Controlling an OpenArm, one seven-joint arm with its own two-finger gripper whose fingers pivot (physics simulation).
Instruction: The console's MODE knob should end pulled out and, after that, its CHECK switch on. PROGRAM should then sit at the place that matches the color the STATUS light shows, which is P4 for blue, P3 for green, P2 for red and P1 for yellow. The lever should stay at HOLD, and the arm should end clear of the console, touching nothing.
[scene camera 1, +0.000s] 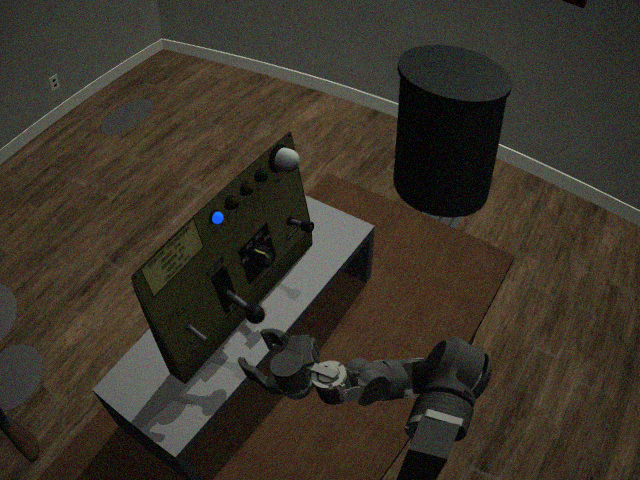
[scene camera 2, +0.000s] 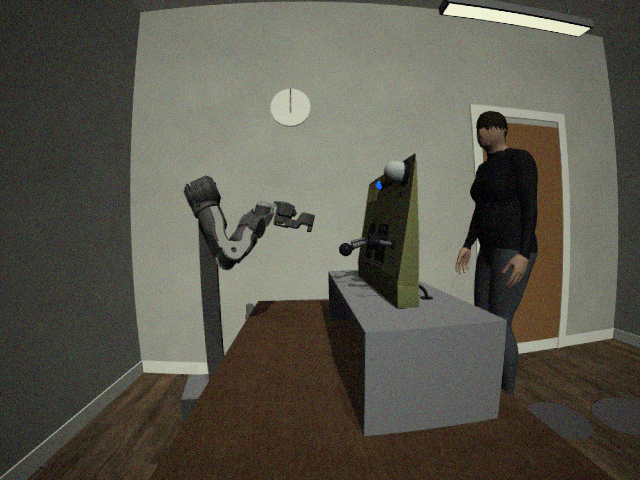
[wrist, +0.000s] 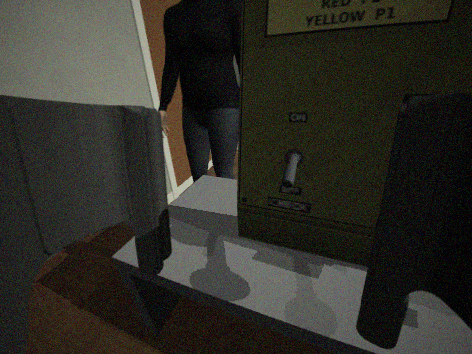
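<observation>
The green console (scene camera 1: 165, 310) (scene camera 2: 408, 263) (wrist: 340, 90) stands on a grey block. The CHECK switch (scene camera 1: 196, 332) (wrist: 291, 169) tilts down, away from its ON label. The MODE knob (scene camera 1: 307, 225) stands out from the panel on its stem. The PROGRAM dial (scene camera 1: 263, 253) has a yellow pointer; its place is unreadable. The lever (scene camera 1: 254, 313) (scene camera 2: 346, 249) juts from its slot. The large STATUS light (scene camera 1: 285, 159) (scene camera 2: 394, 171) looks white, uncoloured; a small lamp (scene camera 1: 217, 217) (scene camera 2: 378, 184) glows blue. My gripper (scene camera 1: 254, 349) (scene camera 2: 310, 222) (wrist: 254, 201) is open and empty, in front of the console's CHECK side, apart from it.
The grey block (scene camera 1: 121, 377) (scene camera 2: 434, 377) (wrist: 205, 195) bears the console. The lever's ball is close to one finger in scene camera 1. A person (scene camera 2: 504, 201) (wrist: 207, 65) stands behind the console. A dark drum (scene camera 1: 447, 144) stands beyond the block.
</observation>
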